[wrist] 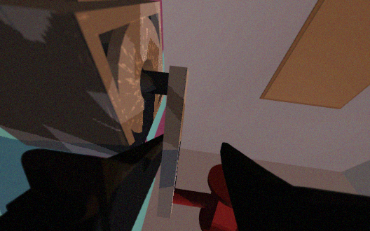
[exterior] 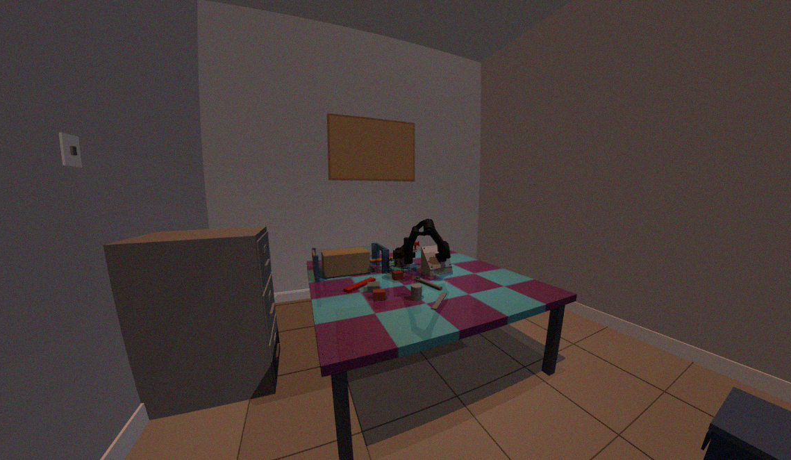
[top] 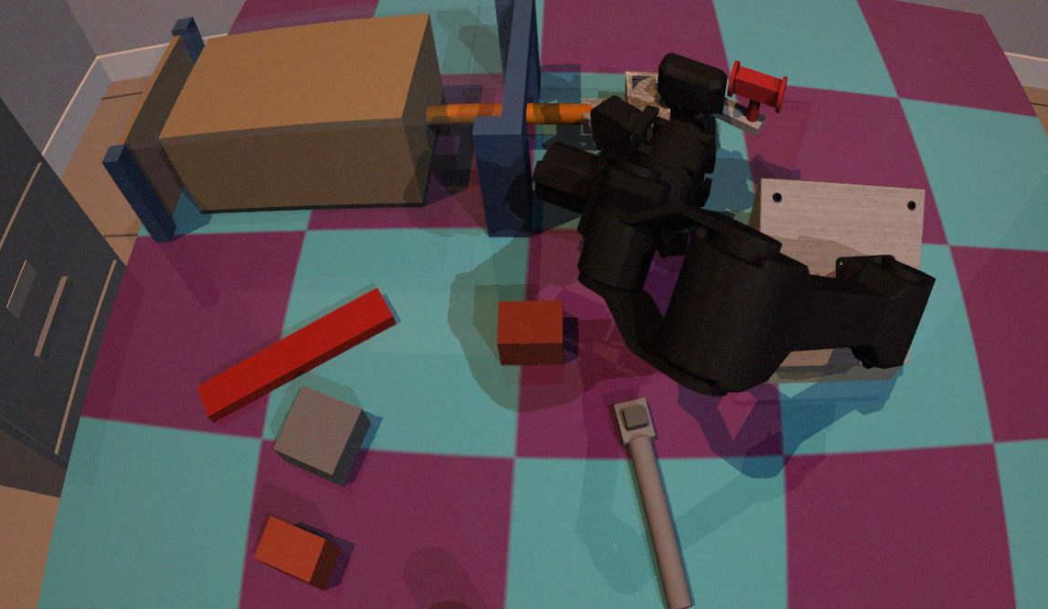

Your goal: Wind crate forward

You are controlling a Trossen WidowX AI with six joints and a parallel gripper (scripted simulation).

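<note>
Right now my gripper tip is 10 mm past the grey crank handle, 10 mm to the right of it and 10 mm above it. The rest, counted from my gripper tip: blue steel frame 200 mm ahead, 30 mm to the right, 30 mm below; then red knob 40 mm behind, 40 mm to the left, 20 mm above; then grey winch 30 mm ahead, 30 mm to the right, 100 mm below.
</note>
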